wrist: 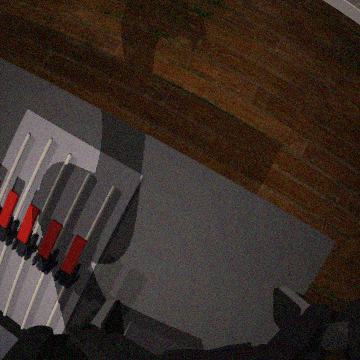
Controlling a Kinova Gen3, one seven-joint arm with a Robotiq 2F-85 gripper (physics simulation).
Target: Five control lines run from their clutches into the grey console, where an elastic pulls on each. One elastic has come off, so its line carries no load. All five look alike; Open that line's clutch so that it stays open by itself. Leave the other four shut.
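Frame: origin at the arm's base, x down, y ahead, z right, level; centimetres.
Where they show: gripper, between the fingertips: (198, 311).
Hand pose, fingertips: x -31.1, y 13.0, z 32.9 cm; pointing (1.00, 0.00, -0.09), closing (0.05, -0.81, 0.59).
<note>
Each offset is from my fingertips to the top centre of the thing. "spot": to the spot under its first point. Level surfaces: height alone.
Five pale control lines run side by side over a light panel at the left of the wrist view; the rightmost line {spot: dz -8.0, dx +39.0, dy +15.4 cm} (102, 207) is nearest the panel's right edge. Four red clutch levers show: the first {dz -20.2, dx +34.2, dy +31.3 cm} (8, 208), second {dz -19.9, dx +34.2, dy +25.8 cm} (28, 224), third {dz -19.6, dx +34.2, dy +20.3 cm} (50, 239) and fourth {dz -19.3, dx +34.2, dy +14.8 cm} (74, 255) from the left, each on a black clutch body. They lie along their lines and look alike. The fifth clutch, at the far left, is outside the view. Which line is slack cannot be told. My gripper (198, 311) is open, its fingers wide apart, to the right of the clutches.
The light panel (75, 142) lies on a grey table top {dx +40.1 cm} (200, 225), whose far edge runs diagonally across the view. Brown wooden floor (225, 100) shows beyond it. Shadows fall across the panel and the right-hand levers. Dark gripper parts hide the bottom edge.
</note>
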